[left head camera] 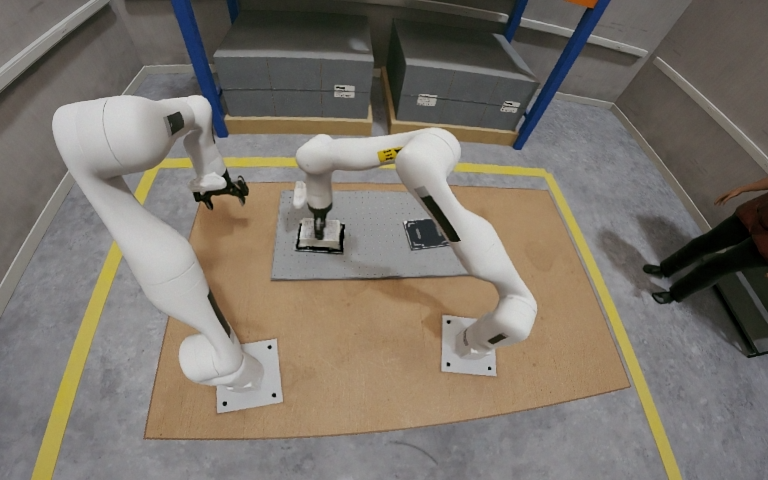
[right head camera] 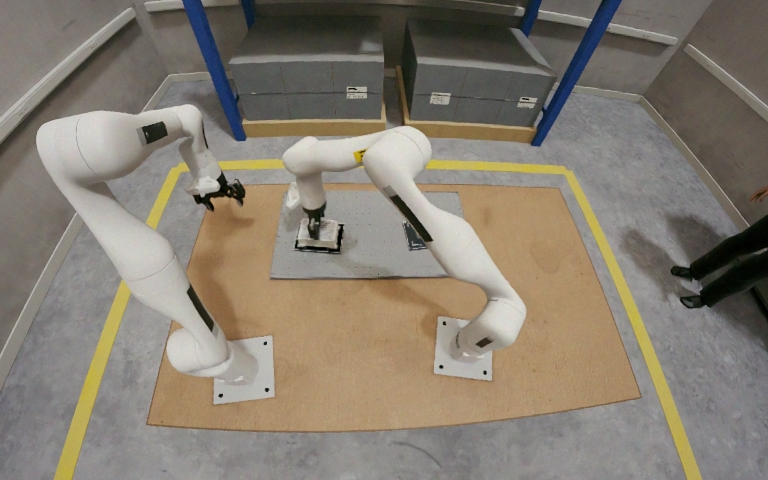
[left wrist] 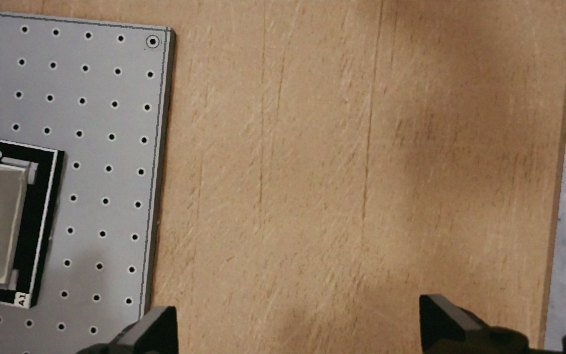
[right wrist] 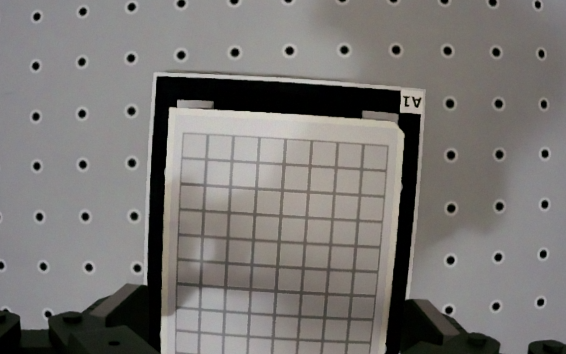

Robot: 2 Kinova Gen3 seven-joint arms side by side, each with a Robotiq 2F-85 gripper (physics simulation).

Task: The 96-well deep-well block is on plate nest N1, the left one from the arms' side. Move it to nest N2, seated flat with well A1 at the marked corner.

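Seen in the pictures: left gripper, between the fingertips: (left head camera: 227, 205) (right head camera: 227, 207) (left wrist: 298, 327); right gripper, between the fingertips: (left head camera: 322, 227) (right head camera: 319, 227) (right wrist: 275, 322); left arm's base, origin of its link: (left head camera: 248, 374) (right head camera: 243, 369); right arm's base, origin of its link: (left head camera: 468, 344) (right head camera: 464, 347).
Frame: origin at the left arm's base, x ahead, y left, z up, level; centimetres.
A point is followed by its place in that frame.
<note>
The white gridded deep-well block (left head camera: 333, 233) {x 38.6, y -30.8, z 6.7 cm} (right head camera: 329, 232) {x 39.1, y -30.5, z 6.6 cm} (left wrist: 10, 220) {x 41.9, y -20.5, z 3.5 cm} (right wrist: 280, 200) {x 41.6, y -23.5, z 6.7 cm} sits on black nest N1 (left head camera: 320, 250) {x 35.3, y -25.8, z 2.4 cm} (left wrist: 37, 220) {x 42.1, y -19.1, z 2.5 cm} (right wrist: 290, 90) {x 42.7, y -19.3, z 2.5 cm}. In the right wrist view its chamfered corner lies beside the nest's A1 mark (right wrist: 413, 101) {x 48.0, y -20.6, z 2.5 cm}. My right gripper (left head camera: 320, 232) {x 40.8, y -27.3, z 8.0 cm} (right head camera: 313, 232) {x 40.8, y -27.3, z 8.0 cm} (right wrist: 275, 322) {x 40.8, y -27.3, z 8.0 cm} is open and low over the block, one finger on each side with narrow gaps. The block's near end is cut off there. My left gripper (left head camera: 227, 202) {x 44.9, y 0.0, z 19.3 cm} (right head camera: 226, 204) {x 44.9, y 0.0, z 19.3 cm} (left wrist: 298, 327) {x 44.9, y 0.0, z 19.3 cm} is open and empty, left of the perforated plate. Dark nest N2 (left head camera: 424, 233) {x 36.3, y -63.4, z 2.5 cm} (right head camera: 415, 240) {x 33.8, y -59.7, z 2.5 cm} is bare where visible, partly hidden by the right arm.
The grey perforated plate (left head camera: 373, 260) {x 29.2, y -42.9, z 1.3 cm} (right head camera: 368, 263) {x 28.1, y -42.0, z 1.3 cm} (left wrist: 97, 118) {x 34.6, y -14.7, z 1.3 cm} (right wrist: 475, 130) {x 51.1, y -22.4, z 1.3 cm} bears both nests and lies on the wooden board (left head camera: 351, 339) {x 4.7, y -30.7, z 0.0 cm} (right head camera: 351, 339) {x 4.1, y -32.7, z 0.0 cm}. The right arm crosses above the plate. Grey crates (left head camera: 294, 84) (right head camera: 308, 87) stand behind; a person stands at the far right.
</note>
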